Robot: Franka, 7 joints.
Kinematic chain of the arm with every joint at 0, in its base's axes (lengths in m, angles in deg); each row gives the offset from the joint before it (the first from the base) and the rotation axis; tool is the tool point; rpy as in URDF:
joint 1: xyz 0 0 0.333 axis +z
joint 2: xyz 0 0 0 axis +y
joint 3: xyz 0 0 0.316 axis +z
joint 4: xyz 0.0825 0 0 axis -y
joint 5: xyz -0.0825 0 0.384 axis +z
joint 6: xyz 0 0 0 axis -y
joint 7: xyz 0.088 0 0 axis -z
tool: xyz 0 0 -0.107 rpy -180 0 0
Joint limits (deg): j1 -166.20..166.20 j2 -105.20..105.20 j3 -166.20..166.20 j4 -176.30..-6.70 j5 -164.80..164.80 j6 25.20..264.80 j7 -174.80..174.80
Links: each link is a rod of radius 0.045 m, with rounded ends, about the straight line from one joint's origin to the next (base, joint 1, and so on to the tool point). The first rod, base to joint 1, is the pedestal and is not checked.
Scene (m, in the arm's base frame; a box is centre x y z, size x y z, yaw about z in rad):
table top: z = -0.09
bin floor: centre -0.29 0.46 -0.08 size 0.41 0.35 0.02 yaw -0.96
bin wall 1: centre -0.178 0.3 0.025 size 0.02 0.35 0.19 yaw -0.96
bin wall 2: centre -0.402 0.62 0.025 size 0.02 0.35 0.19 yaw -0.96
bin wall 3: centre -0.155 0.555 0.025 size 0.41 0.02 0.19 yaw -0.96
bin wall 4: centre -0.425 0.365 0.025 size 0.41 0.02 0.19 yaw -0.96
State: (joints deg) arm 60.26 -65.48 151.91 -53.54 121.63 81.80 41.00
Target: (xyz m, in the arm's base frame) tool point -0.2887 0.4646 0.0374
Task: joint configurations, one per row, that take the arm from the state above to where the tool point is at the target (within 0.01 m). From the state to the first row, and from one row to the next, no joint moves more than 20 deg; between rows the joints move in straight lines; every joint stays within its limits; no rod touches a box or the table.
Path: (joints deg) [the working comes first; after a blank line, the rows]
Joints at the target: 2.72 -83.74 114.72 -114.04 112.86 93.49 41.00
Straight joint move there: touches bin wall 4.

1: 54.73 -55.90 147.76 -48.68 124.96 71.27 24.52
2: 49.19 -46.32 143.61 -43.82 128.29 60.73 8.05
3: 43.66 -36.74 139.46 -38.96 131.62 50.20 -8.43
4: 38.13 -27.16 135.31 -34.10 134.95 39.66 -24.91
5: 32.60 -17.58 131.16 -29.24 138.28 29.13 -41.39
6: 29.13 -28.84 123.62 -48.83 132.63 41.42 -24.91
7: 25.66 -40.09 116.08 -68.42 126.97 53.71 -8.43
8: 22.19 -51.35 108.53 -88.01 121.32 65.99 8.05
9: 18.72 -62.61 100.99 -107.60 115.67 78.28 24.52
10: 15.26 -73.87 93.45 -127.20 110.01 90.57 41.00
11: 8.99 -78.80 104.08 -120.62 111.44 92.03 41.00
12: 2.72 -83.74 114.72 -114.04 112.86 93.49 41.00

